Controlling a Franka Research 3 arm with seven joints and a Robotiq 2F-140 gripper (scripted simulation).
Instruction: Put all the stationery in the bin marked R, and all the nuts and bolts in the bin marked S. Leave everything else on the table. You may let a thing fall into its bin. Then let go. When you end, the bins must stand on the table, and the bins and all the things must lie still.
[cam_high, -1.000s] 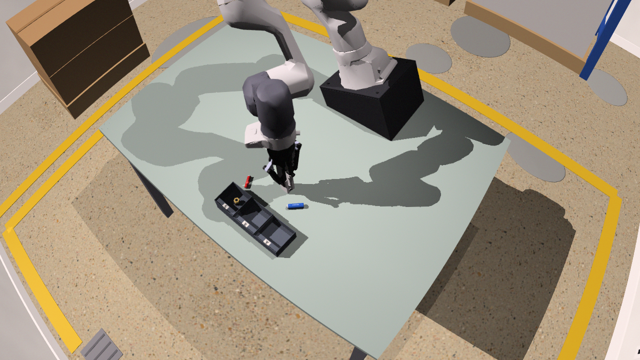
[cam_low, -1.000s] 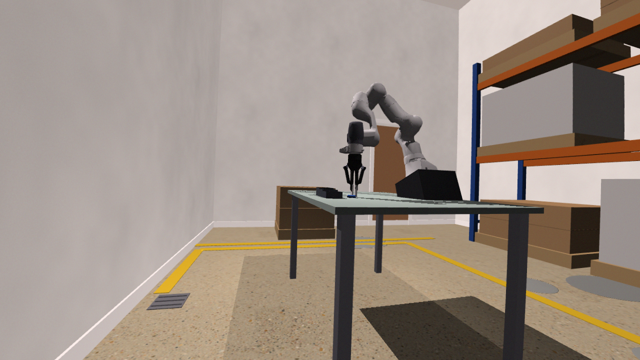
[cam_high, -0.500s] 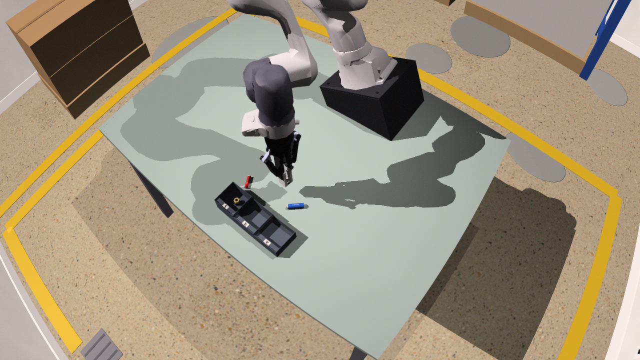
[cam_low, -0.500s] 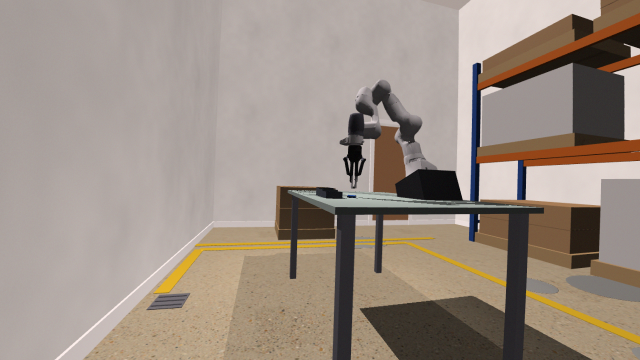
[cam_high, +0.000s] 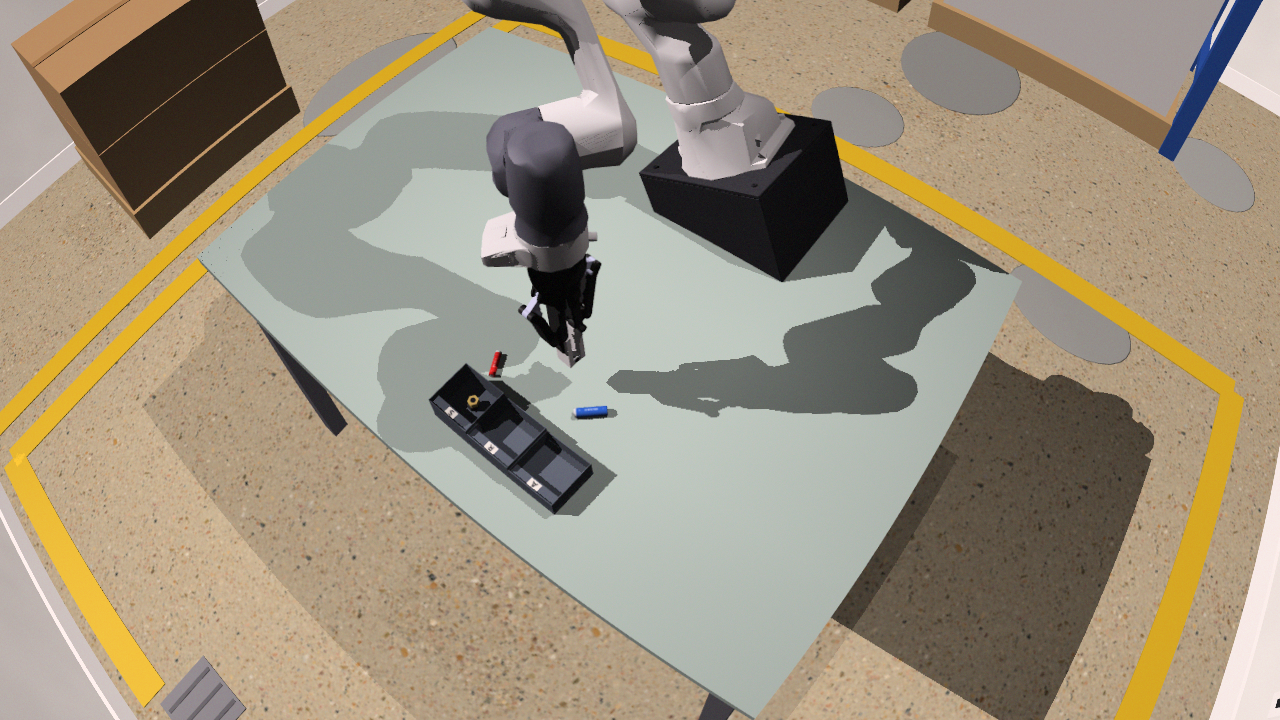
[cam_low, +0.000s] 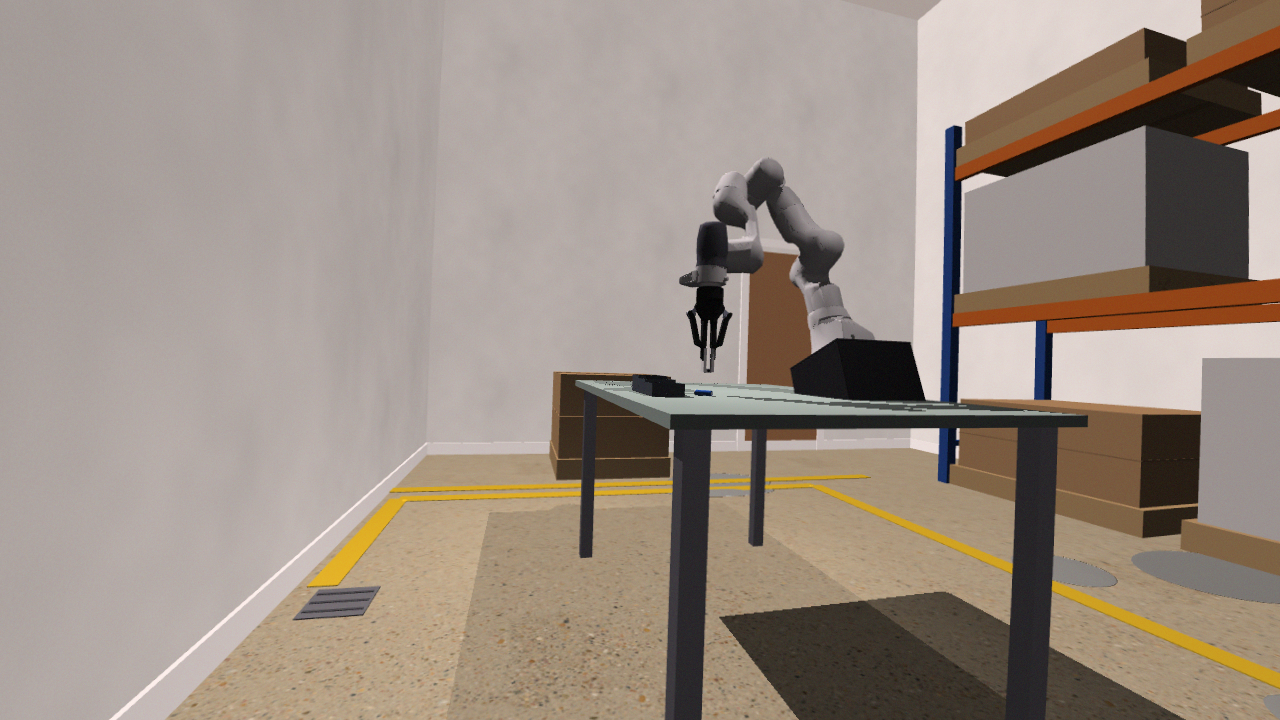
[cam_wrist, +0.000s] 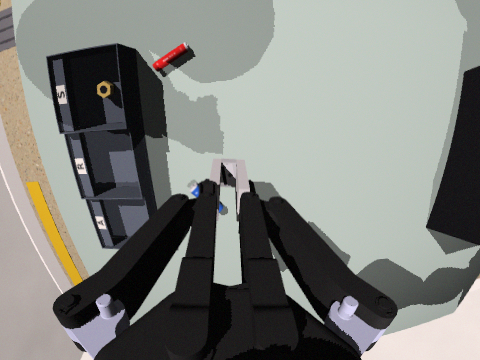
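Now: hand 30 mm above the small white block. The rest, counted from my hand: red cylinder (60 mm ahead, 120 mm to the right, 90 mm below); blue cylinder (30 mm ahead, 60 mm to the left, 90 mm below); brass nut (130 mm ahead, 90 mm to the right, 80 mm below).
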